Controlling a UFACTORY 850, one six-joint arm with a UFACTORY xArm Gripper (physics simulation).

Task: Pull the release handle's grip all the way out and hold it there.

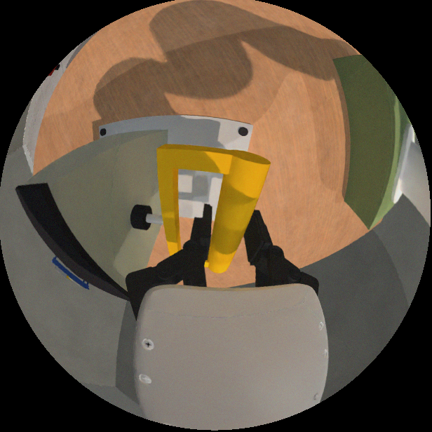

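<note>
The yellow release handle (168, 200) is a frame whose thick, round grip (241, 200) slants down toward the gripper. It stands over a grey mounting plate (192, 129) with black screws. My gripper (228, 218) is partly open and straddles the grip. The left finger reaches into the handle's opening, and the right finger stands outside the grip with a visible gap. The grip lies between the fingers without being clamped. Part of the handle's near end is hidden by the left finger.
A beige-green housing (95, 185) with a black edge stands close on the left. A black knob (141, 217) on a rod sits beside the handle. A green block (371, 135) stands at the right on the wooden table (295, 200). A blue bracket (71, 274) shows at lower left.
</note>
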